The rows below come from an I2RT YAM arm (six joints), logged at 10 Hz.
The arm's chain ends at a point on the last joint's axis. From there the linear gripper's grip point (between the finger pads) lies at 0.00 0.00 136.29 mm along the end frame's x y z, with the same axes.
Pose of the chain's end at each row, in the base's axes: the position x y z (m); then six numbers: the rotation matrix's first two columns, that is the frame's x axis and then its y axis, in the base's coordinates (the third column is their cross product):
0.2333 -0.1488 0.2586 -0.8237 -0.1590 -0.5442 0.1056 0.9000 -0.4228
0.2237 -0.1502 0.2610 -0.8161 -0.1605 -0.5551 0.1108 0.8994 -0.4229
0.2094 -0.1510 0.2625 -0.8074 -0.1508 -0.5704 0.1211 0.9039 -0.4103
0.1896 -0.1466 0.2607 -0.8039 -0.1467 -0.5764 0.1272 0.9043 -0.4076
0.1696 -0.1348 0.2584 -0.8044 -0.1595 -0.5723 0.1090 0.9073 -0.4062
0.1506 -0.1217 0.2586 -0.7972 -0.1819 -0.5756 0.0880 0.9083 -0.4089
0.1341 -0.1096 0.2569 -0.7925 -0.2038 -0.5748 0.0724 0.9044 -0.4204
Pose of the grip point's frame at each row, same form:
0.3092 -0.2041 0.1599 -0.8237 -0.1590 -0.5442 0.1056 0.9000 -0.4228
0.3010 -0.2056 0.1634 -0.8161 -0.1605 -0.5551 0.1108 0.8994 -0.4229
0.2881 -0.2056 0.1655 -0.8074 -0.1508 -0.5704 0.1211 0.9039 -0.4103
0.2688 -0.2013 0.1642 -0.8039 -0.1467 -0.5764 0.1272 0.9043 -0.4076
0.2492 -0.1878 0.1613 -0.8044 -0.1595 -0.5723 0.1090 0.9073 -0.4062
0.2320 -0.1730 0.1621 -0.7972 -0.1819 -0.5756 0.0880 0.9083 -0.4089
0.2166 -0.1607 0.1612 -0.7925 -0.2038 -0.5748 0.0724 0.9044 -0.4204

